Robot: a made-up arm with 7 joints.
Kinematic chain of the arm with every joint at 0, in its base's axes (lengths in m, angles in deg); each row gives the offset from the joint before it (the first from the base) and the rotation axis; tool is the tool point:
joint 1: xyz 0 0.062 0 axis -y
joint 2: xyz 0 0.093 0 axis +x
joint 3: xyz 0 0 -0.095 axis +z
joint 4: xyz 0 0 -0.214 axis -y
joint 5: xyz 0 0 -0.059 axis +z
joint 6: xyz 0 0 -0.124 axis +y
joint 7: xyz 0 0 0 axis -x
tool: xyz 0 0 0
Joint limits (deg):
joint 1: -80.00..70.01
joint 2: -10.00..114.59
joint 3: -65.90..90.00
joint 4: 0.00..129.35
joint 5: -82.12..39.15
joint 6: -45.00..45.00
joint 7: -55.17..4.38
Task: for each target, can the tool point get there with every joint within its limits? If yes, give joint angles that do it. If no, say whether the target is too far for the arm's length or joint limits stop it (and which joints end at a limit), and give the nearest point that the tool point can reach.
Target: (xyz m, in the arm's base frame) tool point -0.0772 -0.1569 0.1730
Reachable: no: joint limits stop it (at a limit: joint 1, joint 2, joint 3, joint 4) | nearest point -0.1550 -0.0057 -0.0860 | short by 0.310 m
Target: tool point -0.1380 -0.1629 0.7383
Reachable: no: too far | nearest point -0.0479 0.3091 0.2560 | short by 0.681 m
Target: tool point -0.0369 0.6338 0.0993
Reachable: yes | joints 34.62 104.06 -32.60 9.74 8.64 -31.21 -24.19
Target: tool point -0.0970 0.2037 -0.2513
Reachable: yes | joints -52.90 30.81 -27.99 118.55 12.96 -33.72 -4.22
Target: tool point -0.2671 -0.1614 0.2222
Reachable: no: joint limits stop it (at a limit: joint 1, joint 2, joint 3) | nearest point -0.2187 -0.0515 -0.1124 | short by 0.356 m
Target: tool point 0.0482 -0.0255 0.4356
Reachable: no: joint limits stop it (at a limit: joint 2) | nearest point 0.0254 0.2840 0.2292 | short by 0.373 m
